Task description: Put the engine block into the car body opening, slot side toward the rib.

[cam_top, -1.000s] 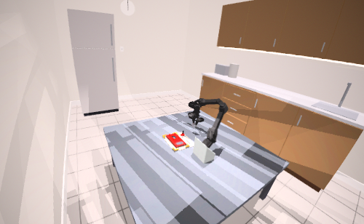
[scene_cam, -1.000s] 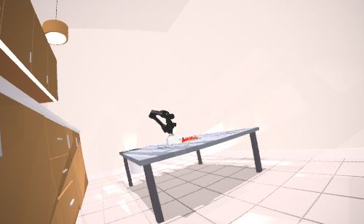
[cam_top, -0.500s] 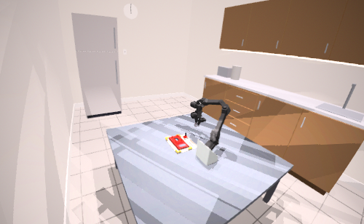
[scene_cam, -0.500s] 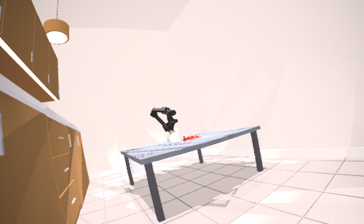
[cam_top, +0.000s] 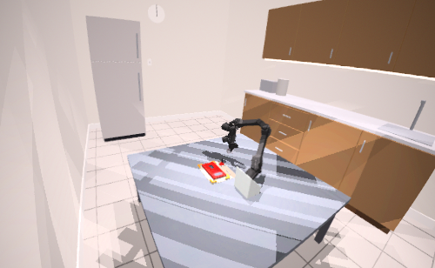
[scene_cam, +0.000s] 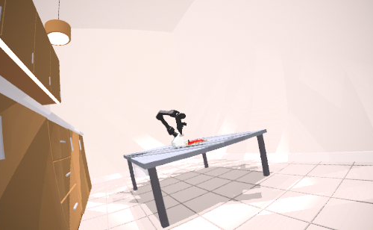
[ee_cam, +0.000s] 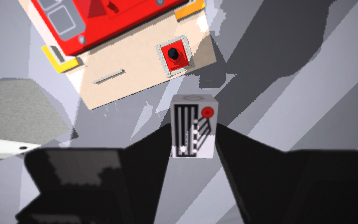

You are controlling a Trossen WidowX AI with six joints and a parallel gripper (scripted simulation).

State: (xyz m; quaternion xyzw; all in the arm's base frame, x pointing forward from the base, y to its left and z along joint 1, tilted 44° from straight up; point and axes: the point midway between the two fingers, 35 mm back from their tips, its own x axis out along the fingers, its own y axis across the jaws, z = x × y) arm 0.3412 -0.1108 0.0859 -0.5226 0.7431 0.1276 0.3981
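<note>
Right now the black stem is 1 cm ahead of my gripper tip, 7 cm to the left of it and 9 cm below it. Also, from my gripper tip: engine block (1 cm below).
</note>
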